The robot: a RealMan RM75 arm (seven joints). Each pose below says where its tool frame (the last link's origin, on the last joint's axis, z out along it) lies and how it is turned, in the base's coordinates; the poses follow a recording.
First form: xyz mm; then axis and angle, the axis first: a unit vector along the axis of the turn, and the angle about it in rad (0 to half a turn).
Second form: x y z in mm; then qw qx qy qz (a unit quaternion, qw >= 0). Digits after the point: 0 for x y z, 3 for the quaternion.
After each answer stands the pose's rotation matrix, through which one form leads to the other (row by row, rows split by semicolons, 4 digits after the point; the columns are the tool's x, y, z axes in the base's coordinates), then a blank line. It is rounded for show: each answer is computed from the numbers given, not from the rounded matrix.
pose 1, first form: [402 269 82 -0.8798 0.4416 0.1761 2.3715]
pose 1, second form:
[402 269 82 0.376 -0.815 0.409 0.163]
0.6118 -0.7900 0.0413; -0.5448 -0.3829 0.7461; -0.5736 -0.4789 -0.6646

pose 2, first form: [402 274 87 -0.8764 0.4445 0.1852 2.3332]
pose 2, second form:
[402 274 87 0.393 -0.806 0.409 0.170]
0.6080 -0.7926 0.0470; -0.5247 -0.3566 0.7730; -0.5959 -0.4946 -0.6327

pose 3, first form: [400 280 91 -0.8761 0.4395 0.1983 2.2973]
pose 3, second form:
[400 280 91 0.410 -0.799 0.401 0.181]
0.6131 -0.7890 0.0394; -0.4926 -0.3428 0.7999; -0.6176 -0.5098 -0.5988

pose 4, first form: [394 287 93 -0.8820 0.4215 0.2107 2.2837]
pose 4, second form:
[394 287 93 0.416 -0.802 0.383 0.192]
0.6327 -0.7743 0.0115; -0.4555 -0.3602 0.8141; -0.6262 -0.5203 -0.5806

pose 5, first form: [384 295 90 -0.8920 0.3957 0.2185 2.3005]
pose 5, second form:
[384 295 90 0.408 -0.814 0.361 0.199]
0.6595 -0.7511 -0.0299; -0.4254 -0.4057 0.8090; -0.6198 -0.5208 -0.5871

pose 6, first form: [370 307 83 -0.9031 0.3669 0.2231 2.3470]
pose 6, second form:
[370 307 83 0.387 -0.833 0.338 0.206]
0.6864 -0.7227 -0.0808; -0.4043 -0.4716 0.7836; -0.6045 -0.5052 -0.6159

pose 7, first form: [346 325 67 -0.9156 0.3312 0.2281 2.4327]
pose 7, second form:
[346 325 67 0.347 -0.859 0.311 0.214]
0.7155 -0.6819 -0.1518; -0.3849 -0.5661 0.7289; -0.5830 -0.4631 -0.6676

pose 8, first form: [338 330 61 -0.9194 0.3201 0.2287 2.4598]
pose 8, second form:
[338 330 61 0.334 -0.866 0.302 0.216]
0.7251 -0.6669 -0.1718; -0.3787 -0.5944 0.7094; -0.5752 -0.4493 -0.6835

